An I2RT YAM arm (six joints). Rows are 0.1 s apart.
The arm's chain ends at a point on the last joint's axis. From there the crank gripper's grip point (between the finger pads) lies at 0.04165 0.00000 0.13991 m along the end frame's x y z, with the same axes.
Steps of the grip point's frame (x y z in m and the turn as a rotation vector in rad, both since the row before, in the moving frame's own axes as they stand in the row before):
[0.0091 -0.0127 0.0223 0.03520 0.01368 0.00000]
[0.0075 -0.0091 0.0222 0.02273 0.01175 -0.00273]
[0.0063 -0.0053 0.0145 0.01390 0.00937 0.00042]
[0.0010 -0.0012 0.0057 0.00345 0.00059 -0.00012]
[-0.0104 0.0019 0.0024 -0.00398 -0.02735 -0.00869]
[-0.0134 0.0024 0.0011 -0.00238 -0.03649 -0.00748]
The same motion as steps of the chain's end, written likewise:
[0.0072 -0.0078 0.0230 0.03520 0.01368 0.00000]
[0.0059 -0.0058 0.0227 0.02273 0.01175 -0.00273]
[0.0050 -0.0034 0.0149 0.01390 0.00937 0.00042]
[0.0009 -0.0007 0.0057 0.00345 0.00059 -0.00012]
[-0.0066 0.0017 0.0013 -0.00398 -0.02735 -0.00869]
[-0.0083 0.0024 -0.0003 -0.00238 -0.03649 -0.00748]

